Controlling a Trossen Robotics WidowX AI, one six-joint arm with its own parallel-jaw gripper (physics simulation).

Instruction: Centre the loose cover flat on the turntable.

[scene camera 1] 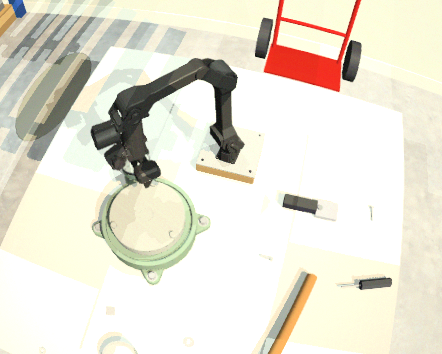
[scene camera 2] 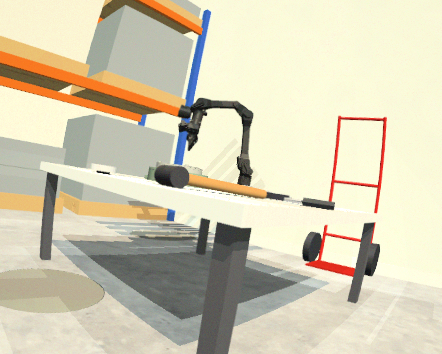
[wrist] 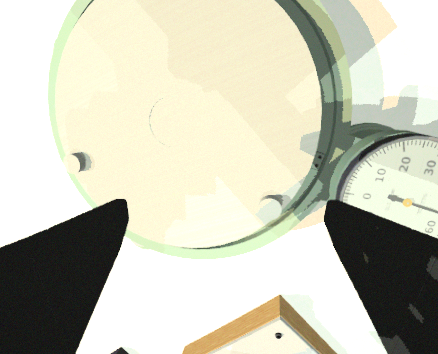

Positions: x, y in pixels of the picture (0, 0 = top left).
My gripper (scene camera 1: 140, 177) is open, with nothing in its grasp. Also in view: a round cover (scene camera 1: 147, 221). A hammer (scene camera 2: 173, 176) sits on the table.
